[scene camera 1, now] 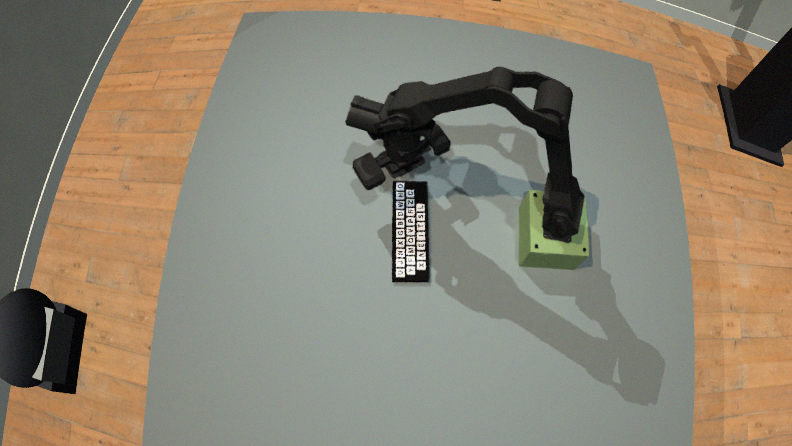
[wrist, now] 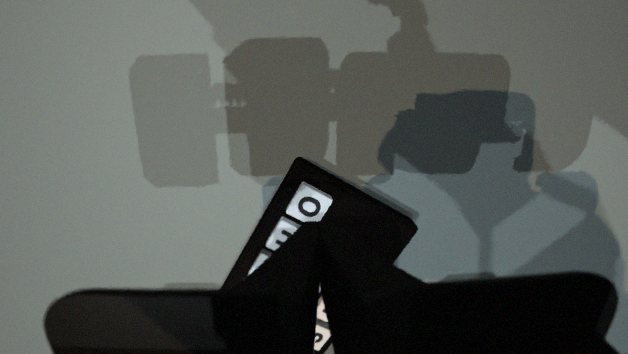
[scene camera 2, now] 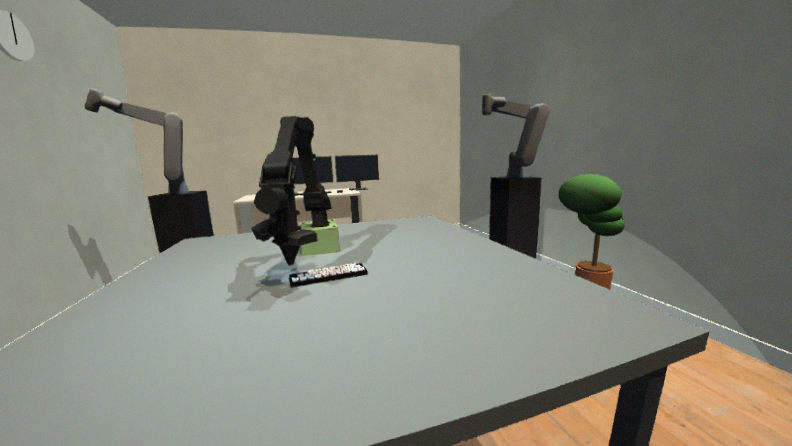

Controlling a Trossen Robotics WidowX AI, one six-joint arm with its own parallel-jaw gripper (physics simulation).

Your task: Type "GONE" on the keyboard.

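Observation:
The black keyboard with white letter keys lies on the grey table. In scene camera 1, the O key is at the top end of its left row, with the G key and the N key lower in that row. The E key is in the right row. My gripper is shut and empty, above the table near the O end. In the wrist view its fingertips overlap the keyboard beside O and hide other keys.
The arm's green base block stands on the table, to the right of the keyboard in scene camera 1. Beyond the table are two grey arms on dark pedestals, a desk with monitors and a potted plant.

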